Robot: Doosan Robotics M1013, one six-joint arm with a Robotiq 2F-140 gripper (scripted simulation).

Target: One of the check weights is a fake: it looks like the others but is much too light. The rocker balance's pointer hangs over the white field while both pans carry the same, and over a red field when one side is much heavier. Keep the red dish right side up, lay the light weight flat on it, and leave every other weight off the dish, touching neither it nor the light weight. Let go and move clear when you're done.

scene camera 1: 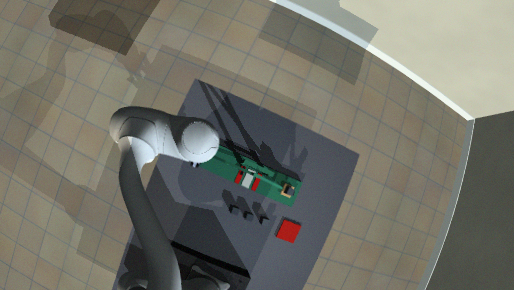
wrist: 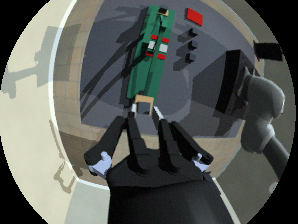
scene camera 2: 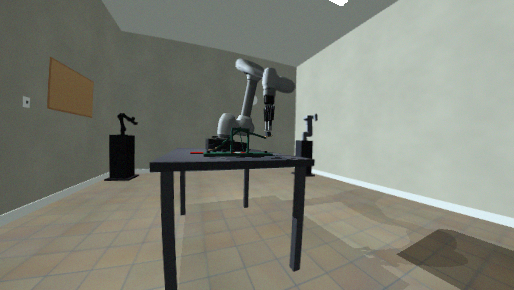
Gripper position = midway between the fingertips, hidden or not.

In view: the gripper (wrist: 144, 110) and a green rocker balance (scene camera 1: 233, 159).
The green rocker balance shows as well in the wrist view (wrist: 143, 65).
